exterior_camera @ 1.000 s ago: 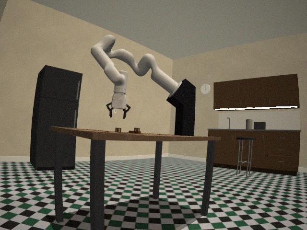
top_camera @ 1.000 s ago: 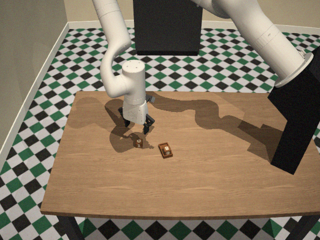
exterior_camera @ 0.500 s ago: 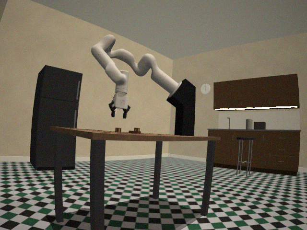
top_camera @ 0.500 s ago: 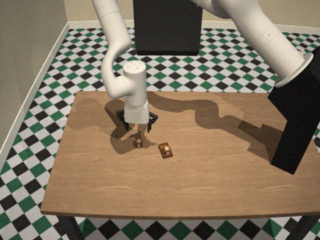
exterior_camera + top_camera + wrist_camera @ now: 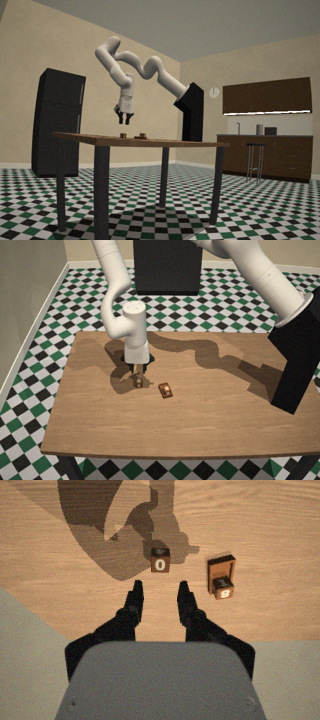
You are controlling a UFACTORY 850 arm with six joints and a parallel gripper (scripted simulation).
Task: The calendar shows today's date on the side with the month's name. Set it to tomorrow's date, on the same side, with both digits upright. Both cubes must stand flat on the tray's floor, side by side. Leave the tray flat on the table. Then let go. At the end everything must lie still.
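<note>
Now: the brown calendar cube 9 cm below my hand.
</note>
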